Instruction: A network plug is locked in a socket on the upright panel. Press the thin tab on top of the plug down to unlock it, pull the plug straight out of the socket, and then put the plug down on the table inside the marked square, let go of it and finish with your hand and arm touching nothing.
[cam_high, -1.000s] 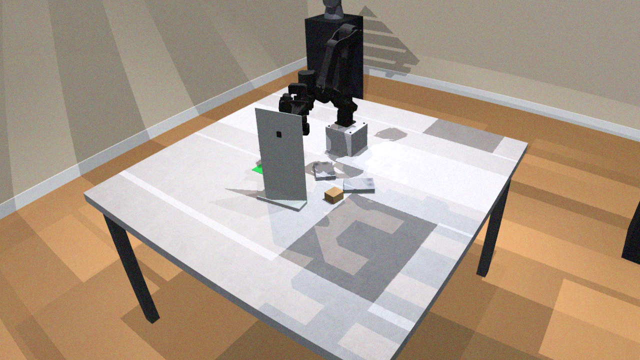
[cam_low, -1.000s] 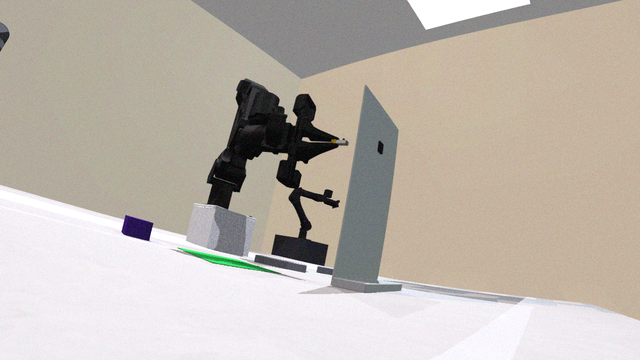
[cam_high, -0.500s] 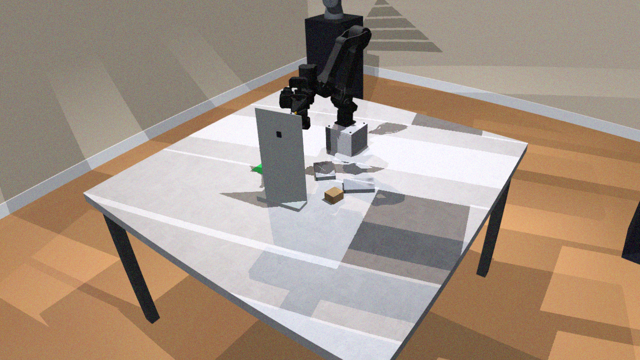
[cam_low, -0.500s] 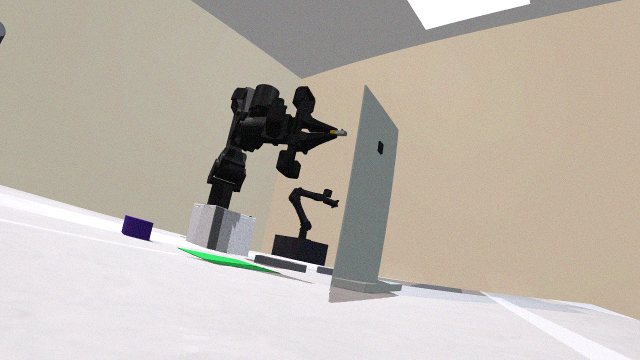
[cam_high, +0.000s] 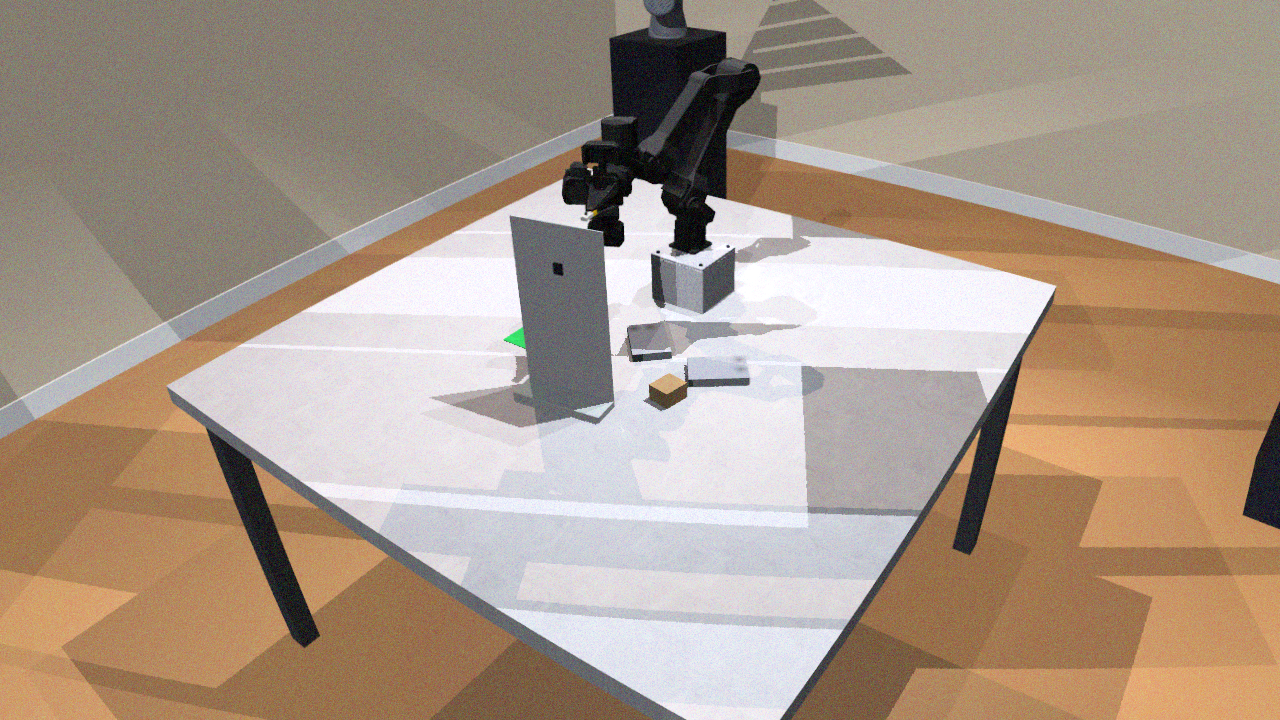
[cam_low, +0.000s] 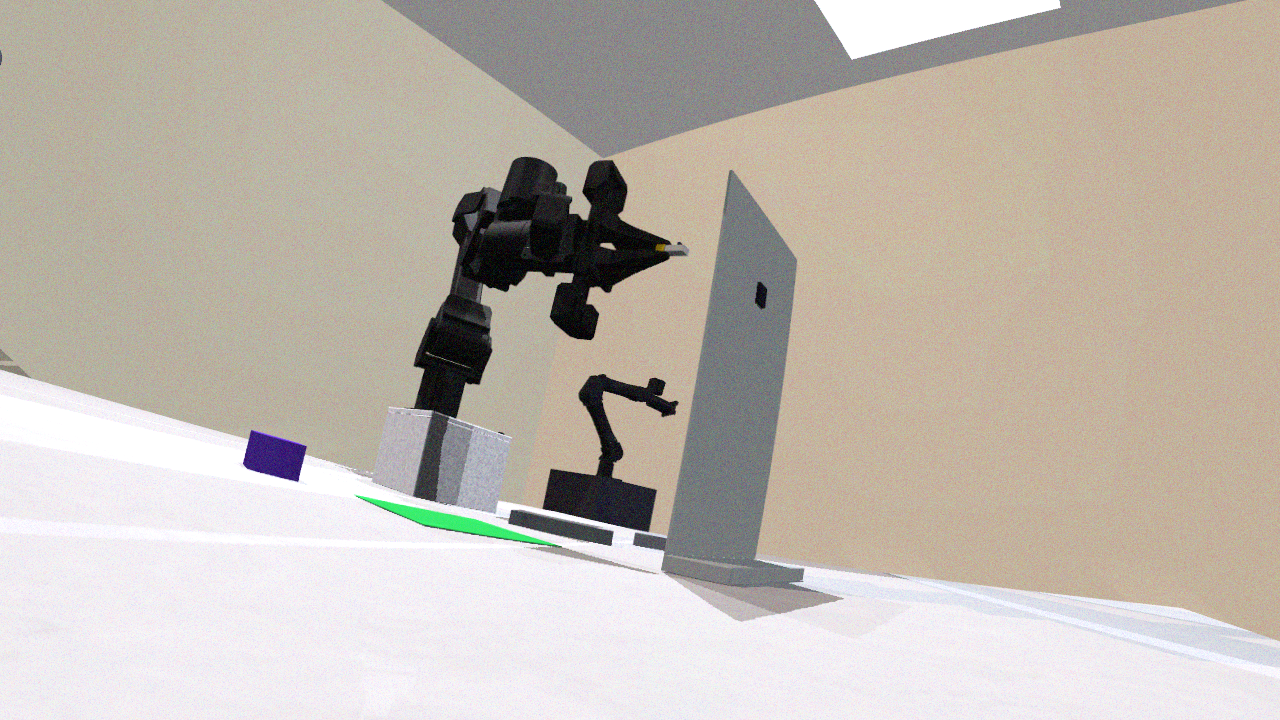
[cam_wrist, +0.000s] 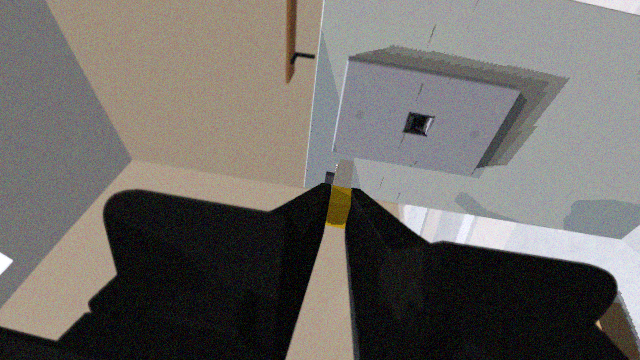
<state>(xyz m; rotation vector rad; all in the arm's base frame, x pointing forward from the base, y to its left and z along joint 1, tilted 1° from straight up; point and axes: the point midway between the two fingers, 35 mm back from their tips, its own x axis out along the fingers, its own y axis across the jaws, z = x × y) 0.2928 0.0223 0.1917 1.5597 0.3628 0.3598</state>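
Now: gripper tip 290 mm above the green marked square, 150 mm to the left of it and 20 mm past it. From my gripper tip the other things lie so: yellow network plug: right at my gripper tip; then upright panel: 150 mm below, 110 mm ahead, 20 mm to the left; then thin pale tab: 10 mm ahead.
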